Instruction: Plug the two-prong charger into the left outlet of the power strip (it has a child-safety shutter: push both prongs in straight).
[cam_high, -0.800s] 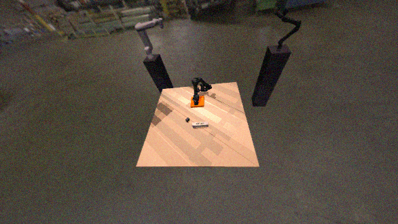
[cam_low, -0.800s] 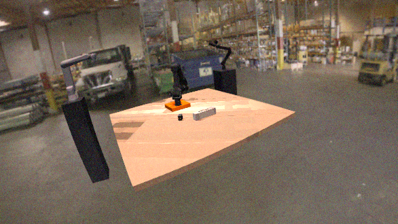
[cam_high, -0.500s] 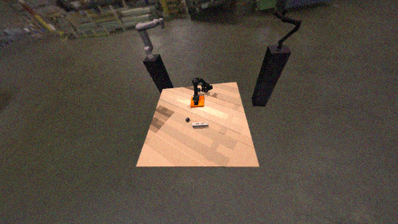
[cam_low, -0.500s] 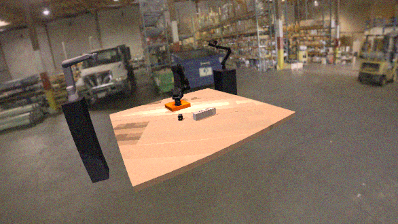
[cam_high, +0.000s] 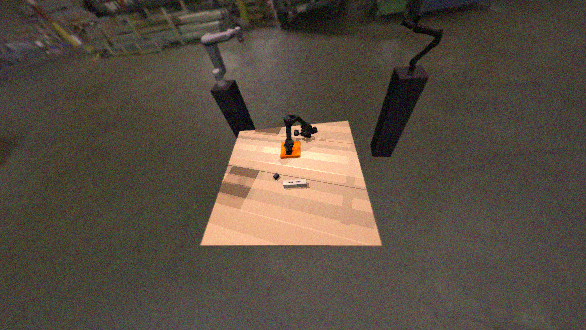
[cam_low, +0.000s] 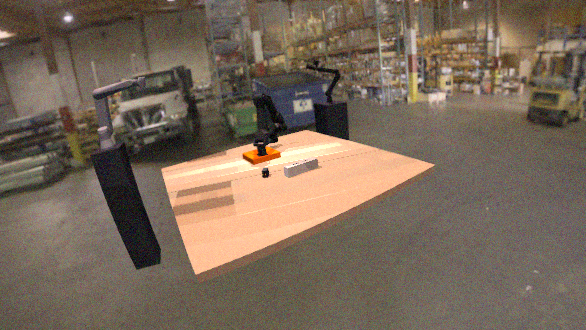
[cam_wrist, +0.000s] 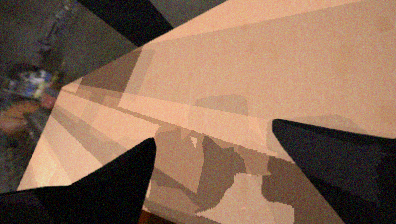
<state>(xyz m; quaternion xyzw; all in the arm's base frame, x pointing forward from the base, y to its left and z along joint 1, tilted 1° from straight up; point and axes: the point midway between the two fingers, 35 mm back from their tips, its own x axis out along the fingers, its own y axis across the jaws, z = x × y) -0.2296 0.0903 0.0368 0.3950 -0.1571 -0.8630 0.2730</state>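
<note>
Now: the black two-prong charger 540 mm ahead of my gripper tip, 150 mm to the right of it and 30 mm below it.
</note>
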